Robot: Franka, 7 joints.
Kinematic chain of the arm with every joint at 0, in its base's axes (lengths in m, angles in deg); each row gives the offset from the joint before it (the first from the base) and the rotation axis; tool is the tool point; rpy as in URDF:
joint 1: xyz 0 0 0.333 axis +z
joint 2: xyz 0 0 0 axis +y
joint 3: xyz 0 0 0.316 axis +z
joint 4: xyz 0.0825 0 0 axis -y
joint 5: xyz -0.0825 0 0.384 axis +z
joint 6: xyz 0 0 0 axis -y
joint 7: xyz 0.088 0 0 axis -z
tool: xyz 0 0 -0.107 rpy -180 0 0
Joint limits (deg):
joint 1: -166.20..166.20
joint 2: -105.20..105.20
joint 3: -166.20..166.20
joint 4: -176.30..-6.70
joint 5: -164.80..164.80
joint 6: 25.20..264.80
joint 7: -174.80..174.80
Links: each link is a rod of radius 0.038 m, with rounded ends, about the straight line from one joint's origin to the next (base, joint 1, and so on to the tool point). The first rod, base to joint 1, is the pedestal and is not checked.
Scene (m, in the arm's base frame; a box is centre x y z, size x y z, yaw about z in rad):
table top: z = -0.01
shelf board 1: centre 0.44 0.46 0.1 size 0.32 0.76 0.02 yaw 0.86
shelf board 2: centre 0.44 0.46 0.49 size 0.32 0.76 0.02 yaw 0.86
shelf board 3: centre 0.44 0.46 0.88 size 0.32 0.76 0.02 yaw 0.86
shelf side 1: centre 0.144 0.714 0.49 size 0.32 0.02 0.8 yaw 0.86
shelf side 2: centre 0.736 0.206 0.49 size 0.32 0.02 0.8 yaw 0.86
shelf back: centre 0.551 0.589 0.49 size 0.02 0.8 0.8 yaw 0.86
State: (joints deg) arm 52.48 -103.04 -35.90 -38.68 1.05 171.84 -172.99
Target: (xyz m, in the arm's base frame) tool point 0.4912 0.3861 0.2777
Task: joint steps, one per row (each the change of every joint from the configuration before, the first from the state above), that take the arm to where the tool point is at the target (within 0.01 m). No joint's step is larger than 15 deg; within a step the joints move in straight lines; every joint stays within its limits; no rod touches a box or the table.
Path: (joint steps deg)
1: 4.58 1.35 -7.20 -13.28 0.17 -5.13 0.00
2: 4.58 1.35 -7.20 -13.27 0.17 -5.12 0.00
3: 4.57 1.34 -7.20 -13.28 0.17 -5.13 0.00
4: 4.58 1.35 -7.20 -13.27 0.17 -5.12 0.00
5: 4.58 1.35 -7.20 -13.28 0.17 -5.13 0.00
6: 4.58 1.35 -7.20 -13.27 0.17 -5.12 0.00
7: 4.58 1.35 -7.20 -13.28 0.17 -5.13 0.00
8: 4.57 1.34 -7.20 -13.27 0.17 -5.12 0.00
9: 4.58 1.35 -7.20 -13.28 0.17 -5.13 0.00
10: 12.81 -3.57 2.57 10.54 0.34 6.72 0.00
11: 12.82 -3.57 2.58 10.55 0.34 6.71 0.00
12: 12.81 -3.58 2.58 10.54 0.34 6.72 0.00
13: 12.82 -3.57 2.58 10.55 0.35 6.72 0.00

